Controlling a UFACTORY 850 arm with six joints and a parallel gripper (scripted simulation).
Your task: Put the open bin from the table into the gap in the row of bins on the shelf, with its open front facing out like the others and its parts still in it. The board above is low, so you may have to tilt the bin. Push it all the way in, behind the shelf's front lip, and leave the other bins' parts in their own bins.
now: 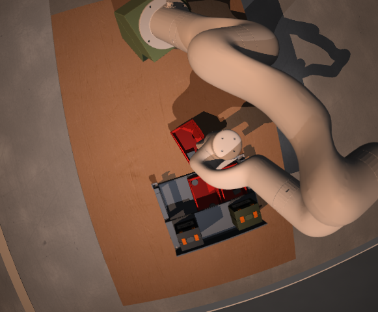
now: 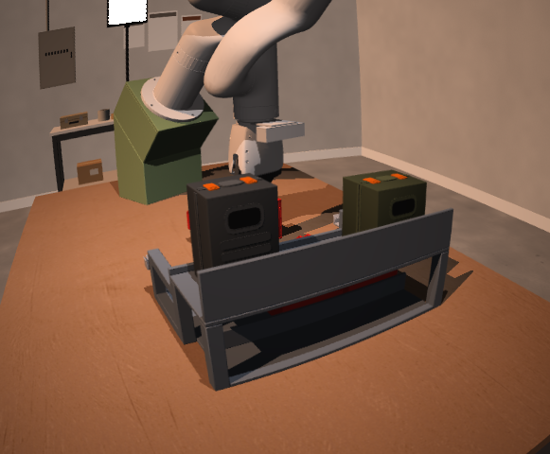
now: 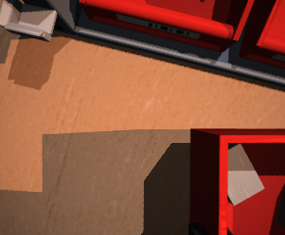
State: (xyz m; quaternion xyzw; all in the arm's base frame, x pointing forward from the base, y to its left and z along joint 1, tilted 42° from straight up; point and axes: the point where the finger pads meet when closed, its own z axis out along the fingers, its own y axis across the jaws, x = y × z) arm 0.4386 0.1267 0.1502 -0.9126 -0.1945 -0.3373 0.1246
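My gripper is now 1 cm short of the red bin, 5 cm to the left of it and 2 cm above it. Also, from my hand: grey part (16 cm ahead, 8 cm to the left, 8 cm below); then grey shelf (24 cm ahead, 2 cm to the left, 3 cm below); then dark part (5 cm ahead, 6 cm to the right, 5 cm below).
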